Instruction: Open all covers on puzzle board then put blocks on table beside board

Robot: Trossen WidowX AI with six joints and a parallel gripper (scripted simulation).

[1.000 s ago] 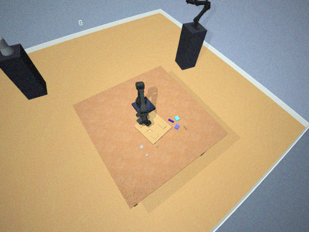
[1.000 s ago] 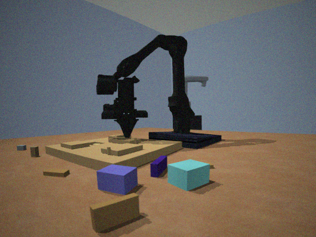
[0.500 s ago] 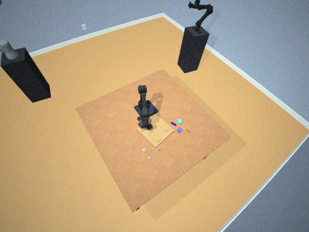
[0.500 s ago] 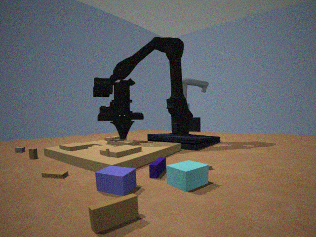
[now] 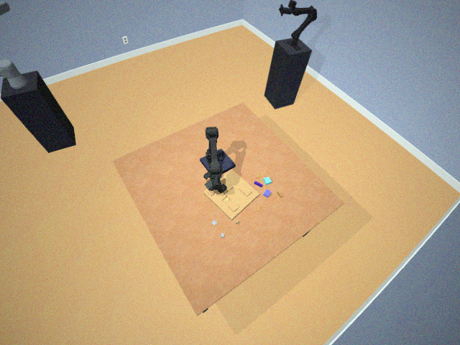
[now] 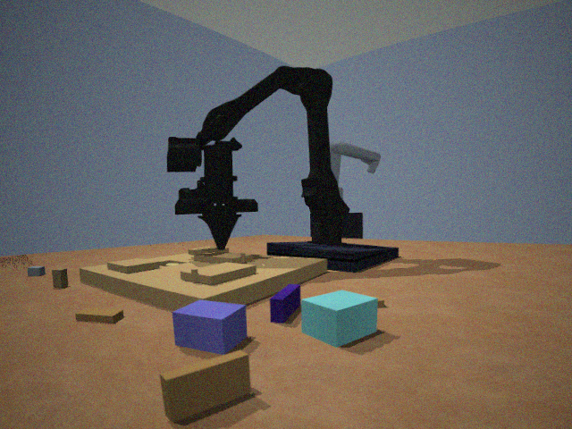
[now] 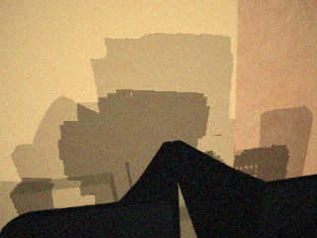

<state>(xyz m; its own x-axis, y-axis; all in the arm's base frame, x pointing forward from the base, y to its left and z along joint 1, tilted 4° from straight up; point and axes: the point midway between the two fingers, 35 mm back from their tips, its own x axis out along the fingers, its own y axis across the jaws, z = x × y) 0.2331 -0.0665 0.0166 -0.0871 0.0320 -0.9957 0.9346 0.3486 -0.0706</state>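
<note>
The tan puzzle board is 9 cm to the left of my gripper tip, 9 cm ahead of it and 1 cm below it. From my gripper tip the other things lie so: small grey block (35 cm ahead, 9 cm to the right, 2 cm below); dark purple block (32 cm to the left, 9 cm ahead, 2 cm below); cyan block (40 cm to the left, 9 cm ahead, 2 cm below).
</note>
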